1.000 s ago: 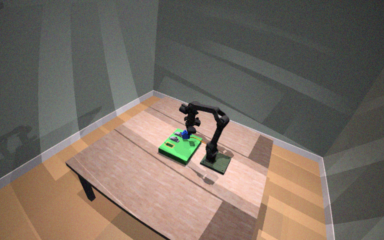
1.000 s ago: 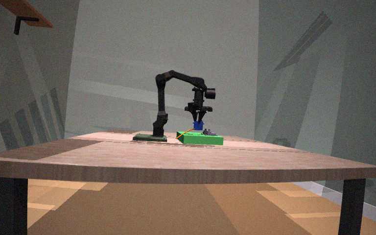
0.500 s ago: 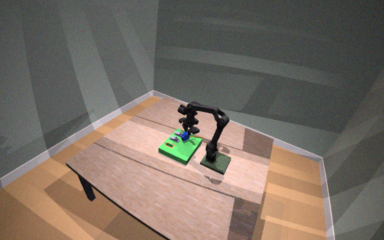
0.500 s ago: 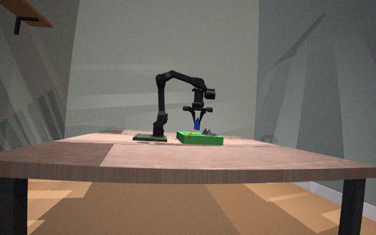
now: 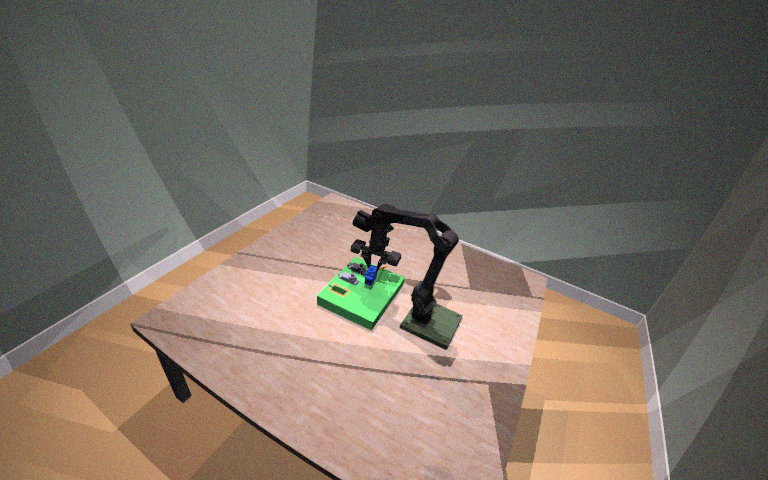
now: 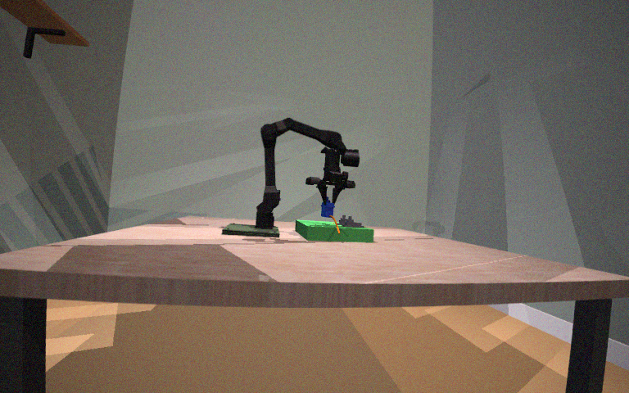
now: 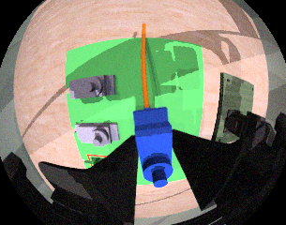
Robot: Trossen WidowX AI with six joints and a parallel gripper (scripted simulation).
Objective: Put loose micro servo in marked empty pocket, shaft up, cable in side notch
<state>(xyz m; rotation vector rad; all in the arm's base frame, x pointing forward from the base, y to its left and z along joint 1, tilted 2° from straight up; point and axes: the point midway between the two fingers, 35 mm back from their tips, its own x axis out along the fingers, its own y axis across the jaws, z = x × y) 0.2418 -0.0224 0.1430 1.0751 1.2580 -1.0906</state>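
Now: the green deck 2 cm behind my gripper tip, 3 cm to the left of it and 10 cm below it.
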